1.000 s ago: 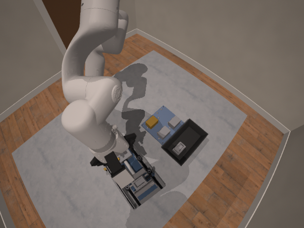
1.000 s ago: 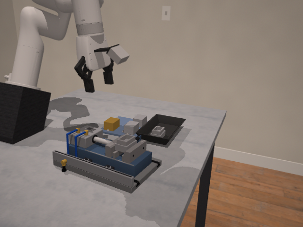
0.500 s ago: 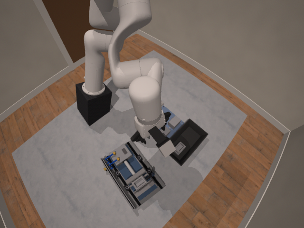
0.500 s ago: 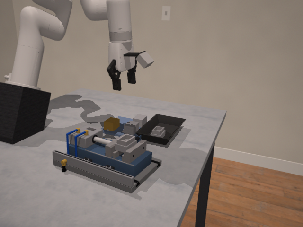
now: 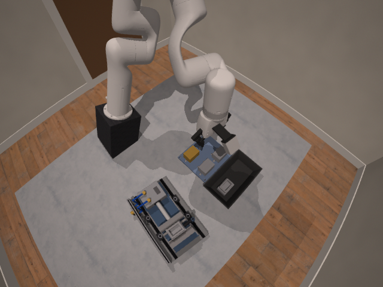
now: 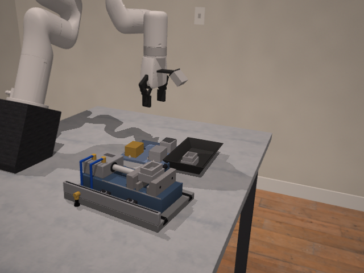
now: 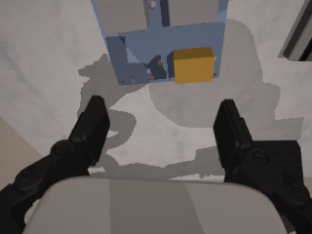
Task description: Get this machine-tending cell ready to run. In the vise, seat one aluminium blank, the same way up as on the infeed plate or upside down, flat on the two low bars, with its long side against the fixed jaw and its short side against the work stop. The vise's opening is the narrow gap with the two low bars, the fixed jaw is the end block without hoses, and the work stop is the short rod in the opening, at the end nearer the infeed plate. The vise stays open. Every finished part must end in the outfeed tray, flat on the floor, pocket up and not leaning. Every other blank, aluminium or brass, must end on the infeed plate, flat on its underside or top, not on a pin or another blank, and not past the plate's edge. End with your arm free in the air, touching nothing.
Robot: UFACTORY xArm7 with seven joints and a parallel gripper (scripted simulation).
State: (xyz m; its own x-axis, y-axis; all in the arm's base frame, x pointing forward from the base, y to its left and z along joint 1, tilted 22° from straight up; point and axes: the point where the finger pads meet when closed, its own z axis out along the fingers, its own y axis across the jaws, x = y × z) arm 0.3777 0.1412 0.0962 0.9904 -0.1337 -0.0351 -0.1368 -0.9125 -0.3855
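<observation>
Right now my hand is 170 mm above the brass blank, 60 mm past it and 40 mm to the left of it. Round my hand: grey rail: 400 mm to the right, 160 mm below, 60 mm ahead; vise bed: 300 mm to the right, 160 mm below, 70 mm ahead; piston rod: 300 mm to the right, 120 mm below, 50 mm ahead.
</observation>
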